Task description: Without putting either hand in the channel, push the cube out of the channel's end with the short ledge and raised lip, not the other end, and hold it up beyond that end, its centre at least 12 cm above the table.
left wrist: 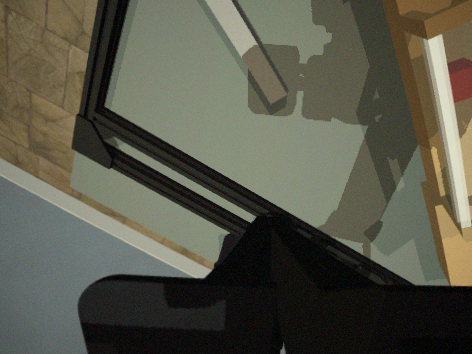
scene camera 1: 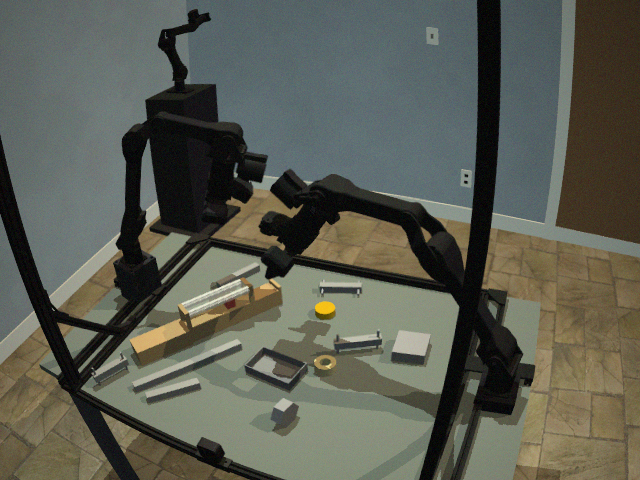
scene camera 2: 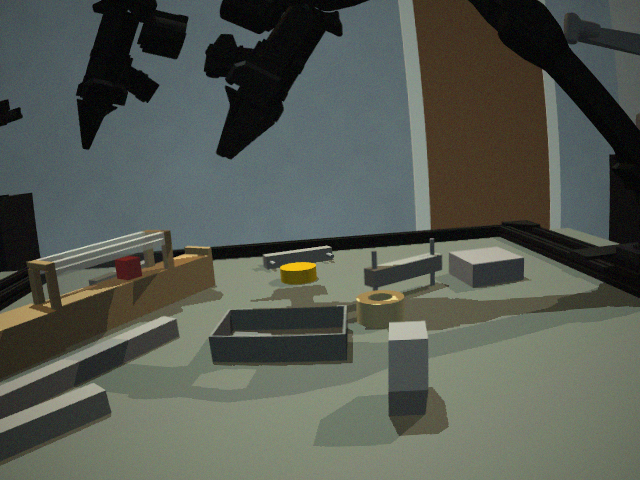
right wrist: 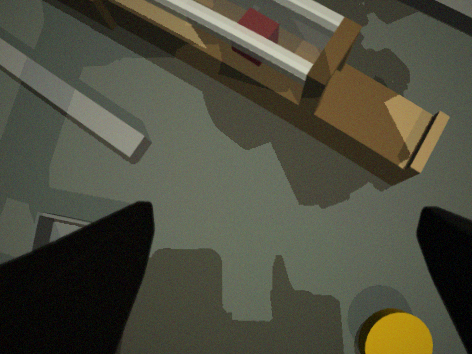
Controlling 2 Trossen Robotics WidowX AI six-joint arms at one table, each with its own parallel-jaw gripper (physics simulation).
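The wooden channel (scene camera 1: 160, 342) (scene camera 2: 178, 286) (left wrist: 457, 257) (right wrist: 370, 110) lies on the table, with pale bars on posts over its middle. The red cube (scene camera 1: 230, 303) (scene camera 2: 128, 267) (left wrist: 462, 82) (right wrist: 257, 26) sits inside, under the bars, nearer the short-ledge end. The raised lip (scene camera 1: 275, 284) (scene camera 2: 199, 250) (right wrist: 430, 143) closes off that end, at the right in scene camera 1. My left gripper (scene camera 1: 213, 214) (scene camera 2: 86, 147) (left wrist: 265, 226) is shut and empty, high behind the channel. My right gripper (scene camera 1: 272, 268) (scene camera 2: 223, 153) (right wrist: 288, 219) is open and empty, high above the table near the lip end.
A grey bar (scene camera 1: 240, 273) (left wrist: 265, 77) lies behind the channel. A long bar (scene camera 1: 188, 364) (right wrist: 75, 102) and a short bar (scene camera 1: 173, 390) lie in front. A tray (scene camera 2: 279, 349), yellow disc (scene camera 1: 325, 310) (right wrist: 399, 340), ring (scene camera 2: 379, 316), pinned bars, white box (scene camera 1: 410, 343) and block (scene camera 2: 407, 356) stand rightward.
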